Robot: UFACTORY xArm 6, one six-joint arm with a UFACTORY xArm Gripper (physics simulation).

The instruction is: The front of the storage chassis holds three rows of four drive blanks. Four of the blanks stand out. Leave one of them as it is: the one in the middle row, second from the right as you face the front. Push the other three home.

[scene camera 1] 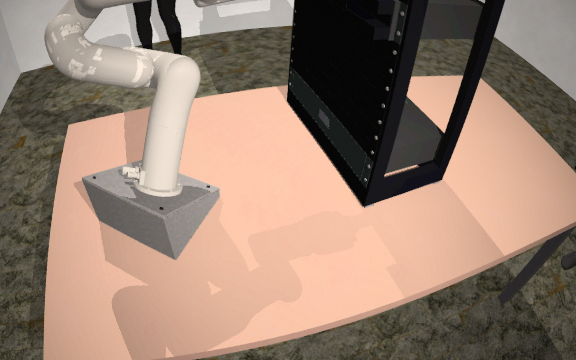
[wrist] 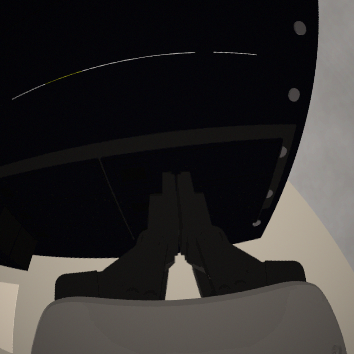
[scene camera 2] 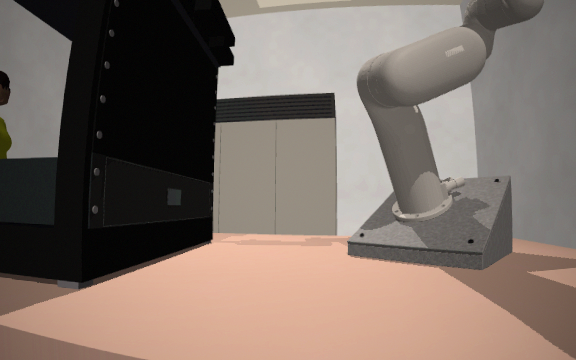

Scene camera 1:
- black rack: 349,75
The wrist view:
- gripper: 175,190
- black rack: 90,147
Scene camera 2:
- black rack: 133,181
